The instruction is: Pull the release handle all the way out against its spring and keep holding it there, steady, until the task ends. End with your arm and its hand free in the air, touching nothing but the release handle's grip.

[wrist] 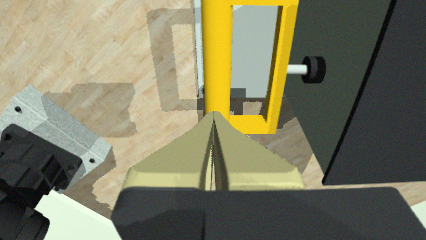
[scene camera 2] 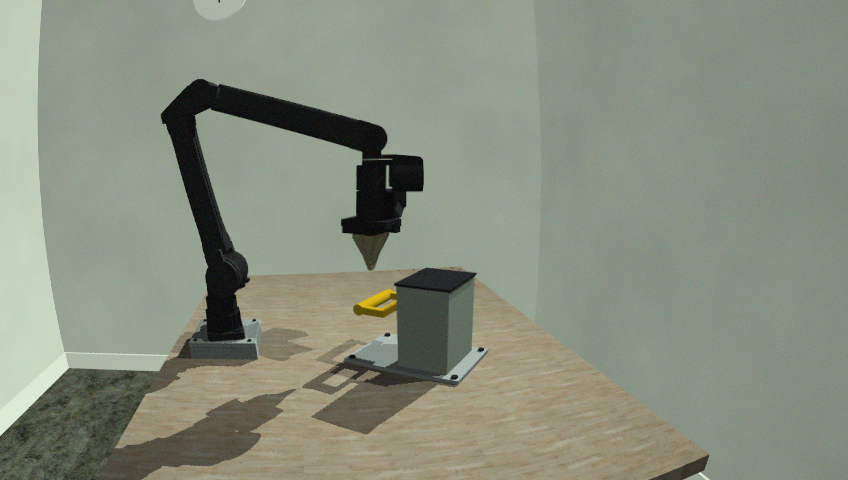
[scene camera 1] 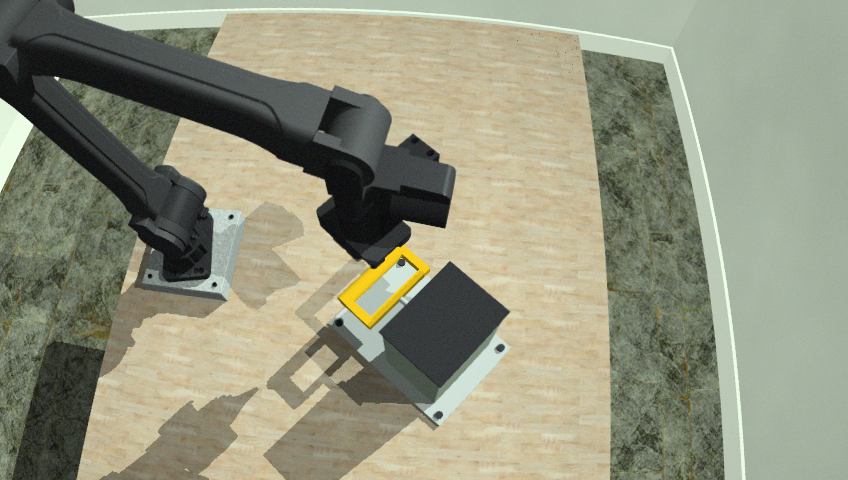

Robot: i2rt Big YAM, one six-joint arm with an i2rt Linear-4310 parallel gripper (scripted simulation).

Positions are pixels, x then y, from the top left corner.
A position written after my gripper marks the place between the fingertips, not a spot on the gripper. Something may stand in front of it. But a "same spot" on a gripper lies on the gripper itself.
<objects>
My gripper shows in the wrist view (213,120), in scene camera 2 and in scene camera 1. One and the same spot on my gripper: (scene camera 1: 362,236) is (scene camera 2: 375,213).
</objects>
